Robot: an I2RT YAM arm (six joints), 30 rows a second.
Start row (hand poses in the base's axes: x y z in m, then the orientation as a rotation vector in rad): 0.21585, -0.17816, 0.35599, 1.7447, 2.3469, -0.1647
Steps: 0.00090, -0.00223, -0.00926, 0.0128, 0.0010, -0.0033; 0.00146, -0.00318, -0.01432, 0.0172, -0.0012, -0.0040; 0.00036, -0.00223, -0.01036, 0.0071, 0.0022, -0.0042; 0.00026, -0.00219, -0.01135, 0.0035, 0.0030, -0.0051; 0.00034, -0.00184, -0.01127, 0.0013, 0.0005, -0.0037; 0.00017, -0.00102, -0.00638, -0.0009, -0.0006, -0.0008; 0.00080, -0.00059, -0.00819, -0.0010, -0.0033, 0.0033; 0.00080, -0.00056, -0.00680, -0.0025, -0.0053, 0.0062; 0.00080, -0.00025, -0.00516, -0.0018, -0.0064, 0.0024; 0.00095, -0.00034, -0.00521, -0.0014, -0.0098, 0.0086; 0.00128, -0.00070, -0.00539, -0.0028, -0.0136, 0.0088; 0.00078, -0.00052, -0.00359, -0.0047, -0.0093, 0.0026
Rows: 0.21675, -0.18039, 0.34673, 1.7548, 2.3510, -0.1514; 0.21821, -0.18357, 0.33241, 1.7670, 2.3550, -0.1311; 0.21857, -0.18580, 0.32205, 1.7760, 2.3563, -0.1255; 0.21883, -0.18799, 0.31070, 1.7848, 2.3556, -0.1249; 0.21917, -0.18983, 0.29943, 1.7900, 2.3534, -0.1244; 0.21934, -0.19085, 0.29305, 1.7903, 2.3519, -0.1250; 0.22014, -0.19144, 0.28486, 1.7847, 2.3520, -0.1227; 0.22094, -0.19200, 0.27806, 1.7743, 2.3525, -0.1198; 0.22174, -0.19225, 0.27290, 1.7684, 2.3493, -0.1157; 0.22269, -0.19259, 0.26769, 1.7540, 2.3492, -0.1071; 0.22397, -0.19329, 0.26230, 1.7374, 2.3459, -0.0968; 0.22475, -0.19381, 0.25871, 1.7289, 2.3394, -0.0935
